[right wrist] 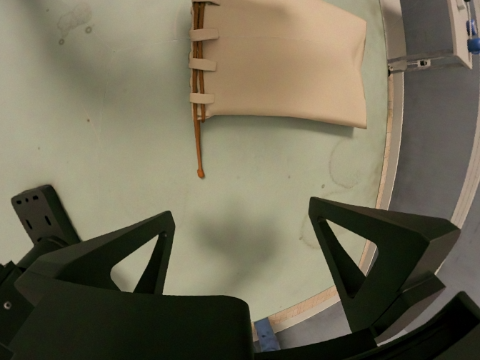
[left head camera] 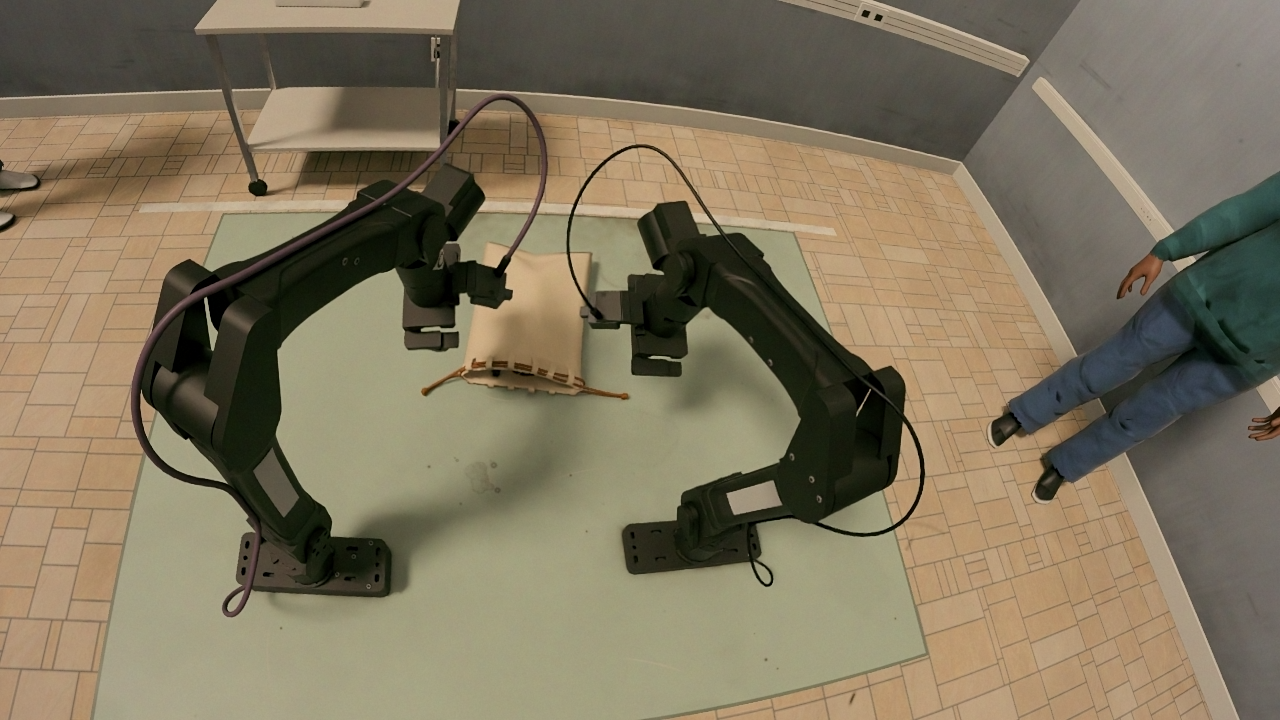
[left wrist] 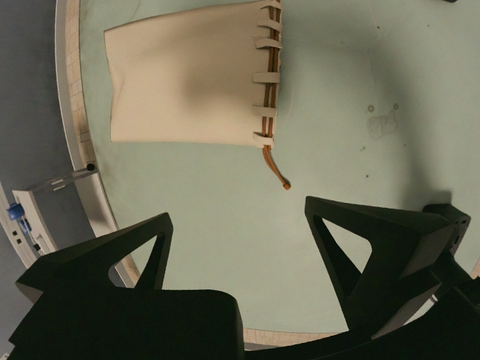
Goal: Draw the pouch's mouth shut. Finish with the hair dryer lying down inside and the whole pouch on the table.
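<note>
The cream pouch (left head camera: 528,313) (left wrist: 185,80) (right wrist: 285,65) lies on the green table top (left head camera: 501,555), its mouth facing the near side in the head view. The mouth gapes a little, with a dark patch inside; the hair dryer cannot be made out. A brown drawcord runs through its loops. One cord end (left head camera: 443,382) (left wrist: 276,170) sticks out at the mouth's left, the other cord end (left head camera: 608,394) (right wrist: 198,150) at its right. My left gripper (left head camera: 430,329) (left wrist: 236,213) is open and empty, above and left of the pouch. My right gripper (left head camera: 656,356) (right wrist: 240,212) is open and empty, above and right of it.
A white trolley (left head camera: 326,19) stands behind the table. A person (left head camera: 1190,304) stands at the right. The left arm's base (left head camera: 358,565) and the right arm's base (left head camera: 648,548) are on the near part of the table. Cables loop above both arms.
</note>
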